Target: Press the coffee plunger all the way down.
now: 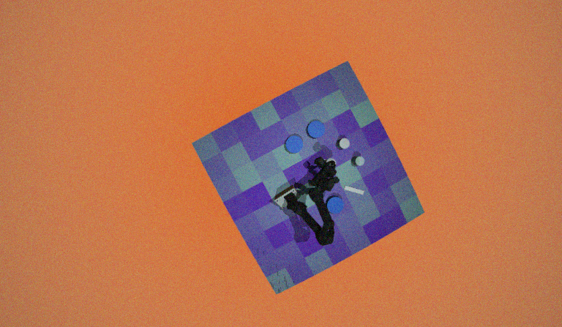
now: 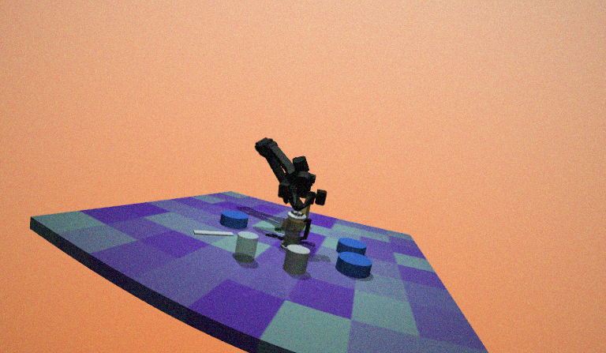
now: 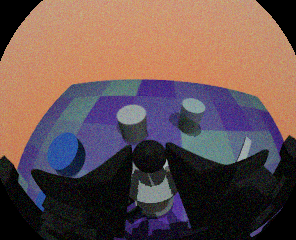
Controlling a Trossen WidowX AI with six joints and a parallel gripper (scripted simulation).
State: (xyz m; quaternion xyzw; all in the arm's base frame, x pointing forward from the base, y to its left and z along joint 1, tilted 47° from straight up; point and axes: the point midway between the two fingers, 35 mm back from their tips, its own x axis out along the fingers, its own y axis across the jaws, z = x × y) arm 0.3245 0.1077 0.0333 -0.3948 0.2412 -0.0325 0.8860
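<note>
Right now my gripper tip is 3 cm past the coffee press, 1 cm to the right of it and 8 cm above it.
</note>
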